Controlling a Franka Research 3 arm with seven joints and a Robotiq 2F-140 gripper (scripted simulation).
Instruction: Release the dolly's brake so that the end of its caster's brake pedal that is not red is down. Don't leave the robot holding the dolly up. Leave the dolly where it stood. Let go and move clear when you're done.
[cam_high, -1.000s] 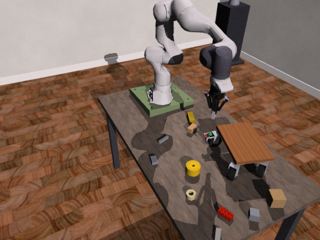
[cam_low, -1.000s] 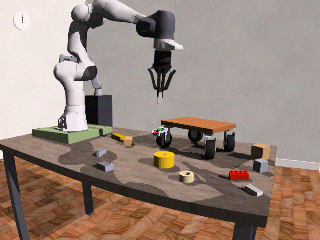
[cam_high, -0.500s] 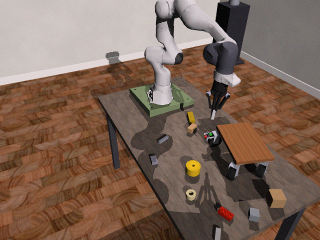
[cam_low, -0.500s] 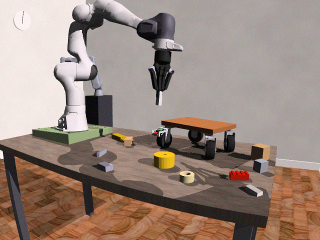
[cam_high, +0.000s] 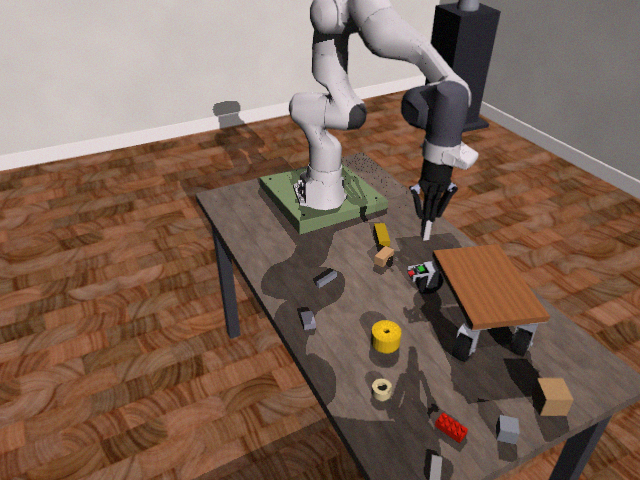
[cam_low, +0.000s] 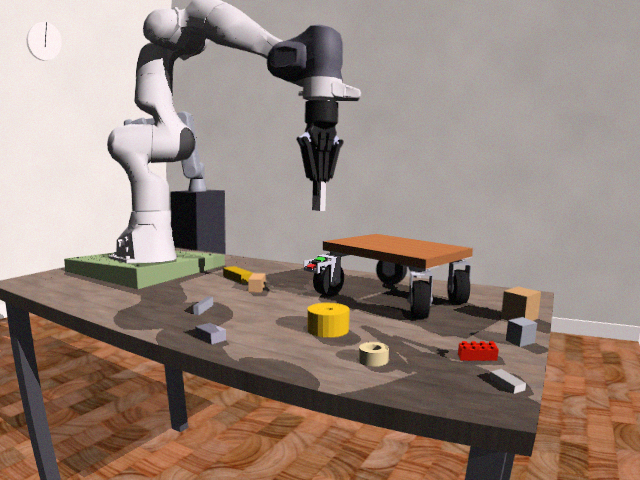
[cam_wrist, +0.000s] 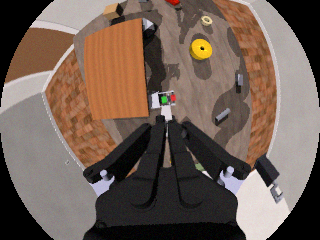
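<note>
Now: hand 10 mm to the left of the brake pedal and 160 mm above it. From my hand the other things lie so: tan block (170 mm behind, 20 mm to the right, 220 mm below); then yellow cylinder (140 mm ahead, 180 mm to the right, 220 mm below); then yellow bar (280 mm behind, 30 mm to the left, 230 mm below).
</note>
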